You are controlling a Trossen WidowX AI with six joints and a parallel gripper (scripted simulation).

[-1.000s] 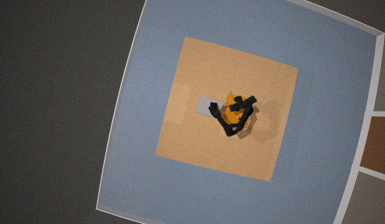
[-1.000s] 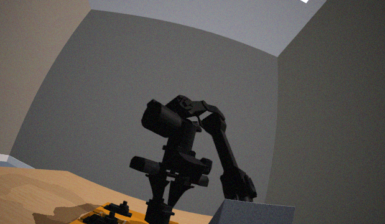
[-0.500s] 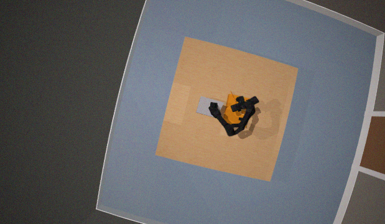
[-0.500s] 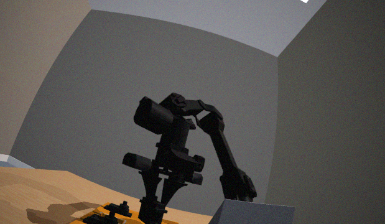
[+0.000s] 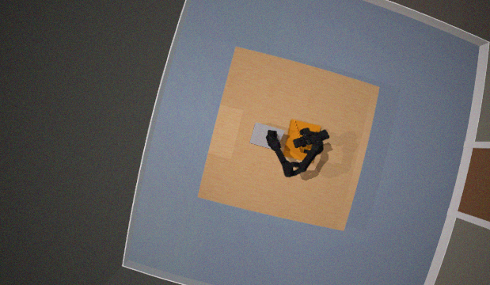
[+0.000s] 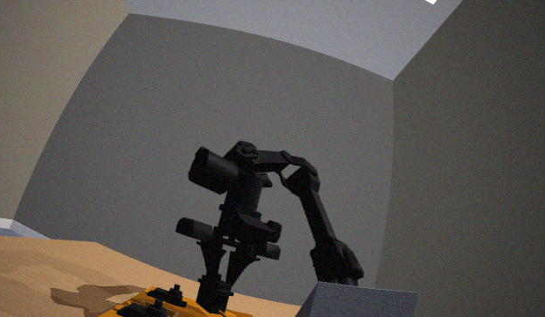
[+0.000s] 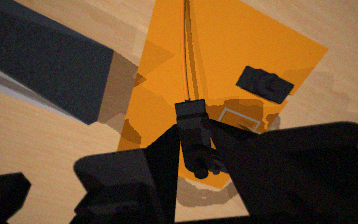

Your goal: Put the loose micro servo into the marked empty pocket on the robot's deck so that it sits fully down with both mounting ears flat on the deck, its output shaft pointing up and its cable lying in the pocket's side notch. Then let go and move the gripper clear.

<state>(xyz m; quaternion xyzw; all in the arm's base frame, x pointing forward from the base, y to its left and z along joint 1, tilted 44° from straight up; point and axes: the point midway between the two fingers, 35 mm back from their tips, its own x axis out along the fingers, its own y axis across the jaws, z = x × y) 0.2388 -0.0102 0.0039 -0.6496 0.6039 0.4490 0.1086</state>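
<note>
My gripper tip is now 10 cm above the orange deck and 1 cm past it.
</note>
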